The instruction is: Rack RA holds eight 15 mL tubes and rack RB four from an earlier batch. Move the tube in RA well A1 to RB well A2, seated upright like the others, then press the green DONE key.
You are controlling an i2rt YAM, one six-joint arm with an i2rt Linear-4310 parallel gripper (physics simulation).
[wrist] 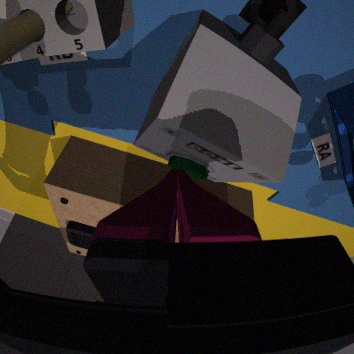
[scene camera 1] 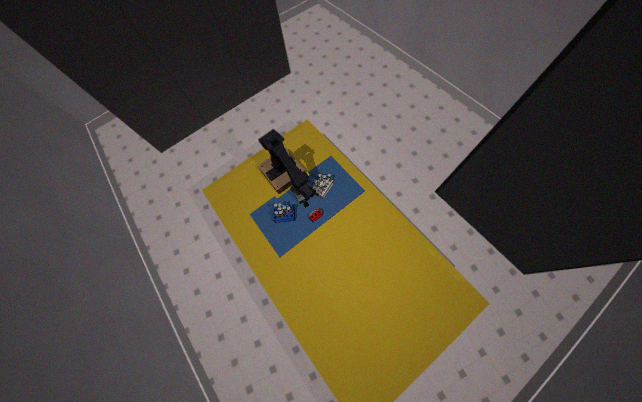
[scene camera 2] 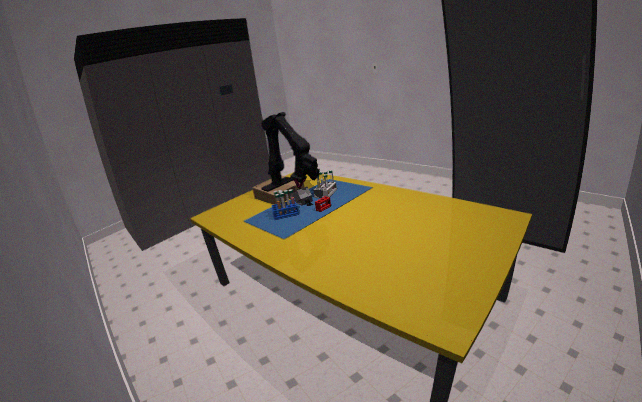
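Pixels of known places: gripper, fingertip midpoint: [wrist: 176, 176] [scene camera 2: 298, 188]; arm's base, origin of the base link: [scene camera 1: 281, 168] [scene camera 2: 277, 184].
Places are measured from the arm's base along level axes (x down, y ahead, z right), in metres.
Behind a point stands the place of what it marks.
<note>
The blue rack RA [scene camera 1: 284, 218] @(x 0.007, y 0.288, z 0.169 m) [scene camera 2: 286, 213] @(x 0.050, y 0.286, z 0.167 m) [wrist: 344, 125] holds several upright tubes with pale and green tops. The white rack RB [scene camera 1: 325, 192] [scene camera 2: 327, 190] @(x 0.023, y 0.311, z -0.112 m) [wrist: 92, 22] @(x 0.017, y 0.251, z -0.080 m) holds several tubes; one tube [wrist: 20, 35] @(x 0.000, y 0.245, z -0.107 m) sticks out near label 4, and the hole by label 5 shows no tube. I cannot tell which tube stands in well A2. The green DONE key [wrist: 192, 168] @(x -0.006, y 0.202, z -0.008 m) is on the lettered face of a grey box [scene camera 2: 302, 196] @(x 0.020, y 0.250, z 0.020 m) [wrist: 250, 95] @(x 0.011, y 0.248, z 0.002 m). My gripper [wrist: 176, 176] @(x -0.005, y 0.188, z -0.013 m) is shut and empty; its dark red fingertips overlap the key's near edge in the wrist view. Whether they touch it is unclear.
A small red block with holes [scene camera 1: 316, 215] @(x 0.017, y 0.397, z 0.002 m) [scene camera 2: 323, 204] @(x 0.052, y 0.377, z -0.010 m) lies on the blue mat [scene camera 1: 281, 245] @(x 0.067, y 0.406, z 0.276 m) [scene camera 2: 282, 231] @(x 0.067, y 0.396, z 0.283 m), in front of the grey box. A dark fitting [wrist: 265, 30] @(x 0.040, y 0.272, z 0.000 m) sticks out behind the box. The arm's wooden base [scene camera 2: 267, 194] @(x 0.014, y 0.041, z 0.108 m) [wrist: 95, 170] @(x 0.035, y 0.104, z -0.077 m) is behind the box, on the yellow table [scene camera 1: 370, 280] @(x 0.071, y 0.877, z -0.020 m) [scene camera 2: 400, 260] @(x 0.070, y 0.979, z 0.181 m).
</note>
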